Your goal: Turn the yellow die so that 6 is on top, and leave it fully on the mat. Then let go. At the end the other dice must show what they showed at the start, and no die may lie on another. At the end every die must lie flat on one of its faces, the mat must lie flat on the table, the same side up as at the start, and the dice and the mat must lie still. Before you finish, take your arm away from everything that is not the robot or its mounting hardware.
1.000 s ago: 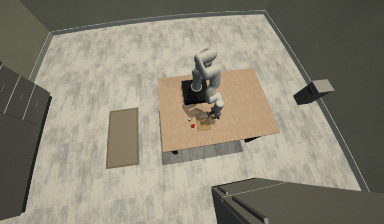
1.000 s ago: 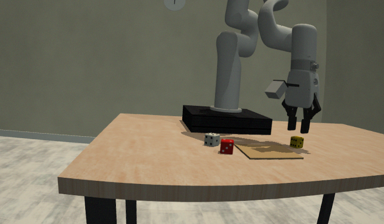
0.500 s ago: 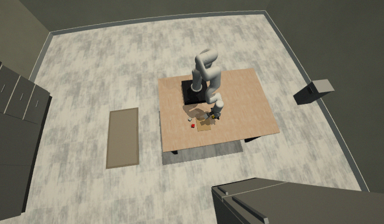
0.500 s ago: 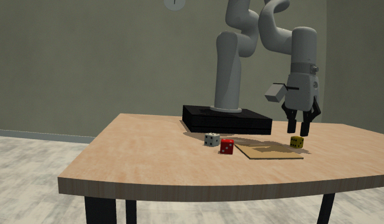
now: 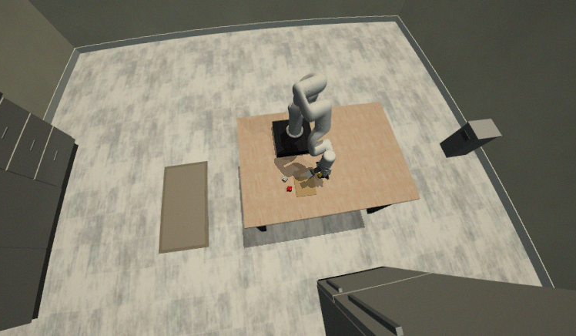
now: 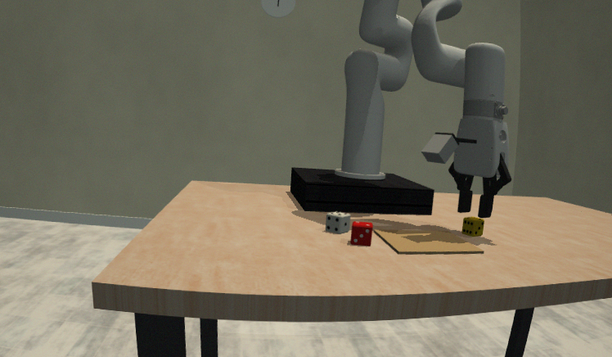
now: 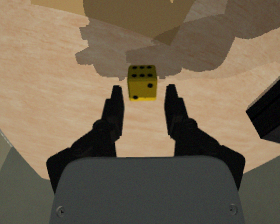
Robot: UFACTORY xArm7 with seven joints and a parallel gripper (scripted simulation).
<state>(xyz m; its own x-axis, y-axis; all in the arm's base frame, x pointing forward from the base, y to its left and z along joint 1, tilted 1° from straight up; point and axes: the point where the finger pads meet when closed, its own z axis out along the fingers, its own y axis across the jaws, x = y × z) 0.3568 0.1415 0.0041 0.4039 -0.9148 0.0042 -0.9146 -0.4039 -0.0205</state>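
The yellow die is 4 cm below my hand. Also, from my hand: white die: 25 cm to the right, 4 cm below; then red die: 22 cm to the right, 8 cm ahead, 4 cm below; then tan mat: 11 cm to the right, 6 cm ahead, 5 cm below.
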